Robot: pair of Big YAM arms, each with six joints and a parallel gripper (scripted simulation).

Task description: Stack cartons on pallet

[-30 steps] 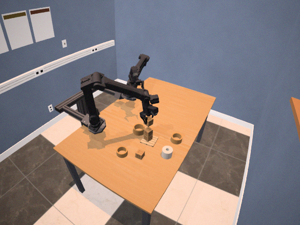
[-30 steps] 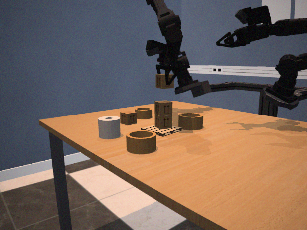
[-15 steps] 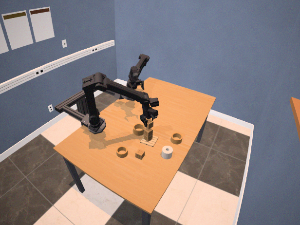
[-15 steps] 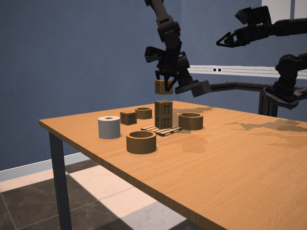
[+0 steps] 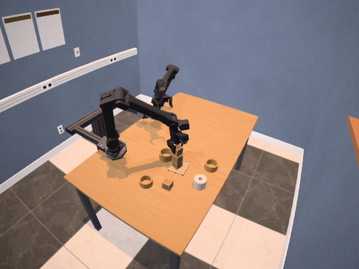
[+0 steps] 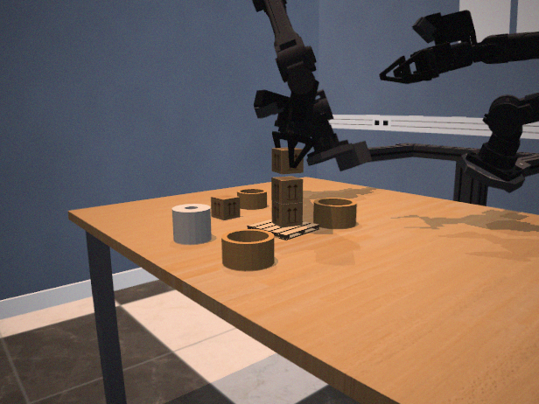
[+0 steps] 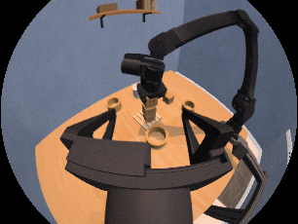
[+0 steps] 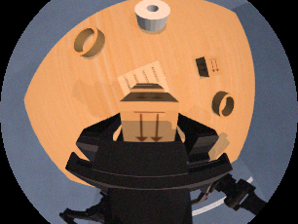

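Right now my right hand is 6 cm above the brown carton. Round my right hand: wooden pallet 15 cm below, 2 cm ahead.
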